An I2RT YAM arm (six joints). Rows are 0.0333 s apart.
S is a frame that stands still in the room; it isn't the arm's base.
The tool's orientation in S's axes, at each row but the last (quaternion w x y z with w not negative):
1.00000, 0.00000, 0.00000, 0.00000
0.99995, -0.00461, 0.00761, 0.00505
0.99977, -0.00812, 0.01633, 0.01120
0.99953, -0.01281, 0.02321, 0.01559
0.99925, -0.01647, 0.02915, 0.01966
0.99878, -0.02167, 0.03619, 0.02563
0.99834, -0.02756, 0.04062, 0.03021
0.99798, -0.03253, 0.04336, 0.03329
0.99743, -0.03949, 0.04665, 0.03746
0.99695, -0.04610, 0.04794, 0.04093
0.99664, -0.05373, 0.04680, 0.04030
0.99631, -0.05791, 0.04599, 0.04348
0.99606, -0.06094, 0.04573, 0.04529
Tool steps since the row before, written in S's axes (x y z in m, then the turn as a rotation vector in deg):
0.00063, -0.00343, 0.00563, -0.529, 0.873, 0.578
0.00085, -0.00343, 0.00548, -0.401, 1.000, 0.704
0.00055, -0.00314, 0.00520, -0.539, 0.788, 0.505
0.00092, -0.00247, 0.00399, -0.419, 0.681, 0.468
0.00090, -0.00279, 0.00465, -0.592, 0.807, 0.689
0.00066, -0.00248, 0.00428, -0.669, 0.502, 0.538
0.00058, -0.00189, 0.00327, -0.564, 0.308, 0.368
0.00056, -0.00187, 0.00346, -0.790, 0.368, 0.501
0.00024, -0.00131, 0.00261, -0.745, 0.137, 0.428
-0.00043, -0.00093, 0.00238, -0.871, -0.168, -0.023
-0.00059, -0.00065, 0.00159, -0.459, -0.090, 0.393
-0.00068, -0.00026, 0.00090, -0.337, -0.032, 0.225
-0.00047, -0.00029, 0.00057, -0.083, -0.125, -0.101
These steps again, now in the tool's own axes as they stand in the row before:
0.00063, -0.00343, 0.00563, -0.529, 0.873, 0.578
0.00073, -0.00349, 0.00546, -0.402, 0.998, 0.707
0.00031, -0.00323, 0.00516, -0.538, 0.792, 0.500
0.00066, -0.00260, 0.00396, -0.419, 0.682, 0.466
0.00052, -0.00297, 0.00460, -0.600, 0.808, 0.681
0.00022, -0.00269, 0.00420, -0.681, 0.514, 0.511
0.00020, -0.00209, 0.00319, -0.574, 0.323, 0.339
0.00013, -0.00212, 0.00336, -0.806, 0.390, 0.456
-0.00011, -0.00152, 0.00250, -0.771, 0.162, 0.369
-0.00073, -0.00110, 0.00223, -0.875, -0.090, -0.119
-0.00079, -0.00076, 0.00145, -0.501, -0.091, 0.338
-0.00078, -0.00029, 0.00080, -0.359, -0.026, 0.190
-0.00055, -0.00031, 0.00049, -0.083, -0.104, -0.123

